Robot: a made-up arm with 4 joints.
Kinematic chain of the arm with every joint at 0, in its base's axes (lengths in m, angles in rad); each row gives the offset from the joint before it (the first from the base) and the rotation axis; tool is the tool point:
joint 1: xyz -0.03 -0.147 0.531 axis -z
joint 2: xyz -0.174 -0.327 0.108 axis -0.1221 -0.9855 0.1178
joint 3: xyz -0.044 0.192 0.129 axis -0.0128 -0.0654 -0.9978
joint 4: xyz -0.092 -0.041 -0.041 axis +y
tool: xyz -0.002 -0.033 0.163
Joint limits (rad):
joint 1: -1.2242..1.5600
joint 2: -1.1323..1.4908
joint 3: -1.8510..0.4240
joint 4: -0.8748..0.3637
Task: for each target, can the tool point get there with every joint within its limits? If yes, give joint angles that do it. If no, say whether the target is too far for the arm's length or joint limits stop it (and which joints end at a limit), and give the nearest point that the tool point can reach.
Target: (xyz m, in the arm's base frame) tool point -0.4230 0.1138 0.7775
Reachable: yes | joints 1.0387 0.5333 0.0224 0.0136
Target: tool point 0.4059 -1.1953 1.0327
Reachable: no: too far | nearest point 0.1307 -0.6396 0.7700 | short by 0.673 m
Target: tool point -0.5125 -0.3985 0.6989
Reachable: yes | joints 0.0642 0.5780 -0.3486 -0.7463
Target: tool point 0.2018 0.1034 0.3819
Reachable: no: joint limits stop it (at a limit: joint 1, joint 2, joint 3) | nearest point 0.2167 -0.1357 0.6999 | short by 0.398 m
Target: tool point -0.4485 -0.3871 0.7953
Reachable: yes | joints 0.1937 0.5470 -0.9450 -0.5395
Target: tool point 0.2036 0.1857 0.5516
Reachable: no: joint limits stop it (at a limit: joint 1, joint 2, joint 3) | nearest point 0.1924 -0.1310 0.7051 | short by 0.352 m
